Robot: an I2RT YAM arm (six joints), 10 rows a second.
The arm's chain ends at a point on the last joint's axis. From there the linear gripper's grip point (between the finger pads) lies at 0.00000 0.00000 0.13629 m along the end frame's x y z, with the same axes.
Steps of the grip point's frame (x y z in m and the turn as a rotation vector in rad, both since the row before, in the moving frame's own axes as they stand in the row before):
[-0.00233 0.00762 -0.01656 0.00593 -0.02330 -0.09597]
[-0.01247 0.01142 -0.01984 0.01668 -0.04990 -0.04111]
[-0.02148 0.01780 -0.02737 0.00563 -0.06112 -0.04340]
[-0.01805 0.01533 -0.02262 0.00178 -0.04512 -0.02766]
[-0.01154 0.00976 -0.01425 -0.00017 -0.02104 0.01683]
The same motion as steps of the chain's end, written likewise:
[0.00088 0.00827 -0.01652 0.00593 -0.02330 -0.09597]
[-0.00563 0.01355 -0.01965 0.01668 -0.04990 -0.04111]
[-0.01314 0.01839 -0.02711 0.00563 -0.06112 -0.04340]
[-0.01190 0.01549 -0.02248 0.00178 -0.04512 -0.02766]
[-0.00867 0.00976 -0.01422 -0.00017 -0.02104 0.01683]

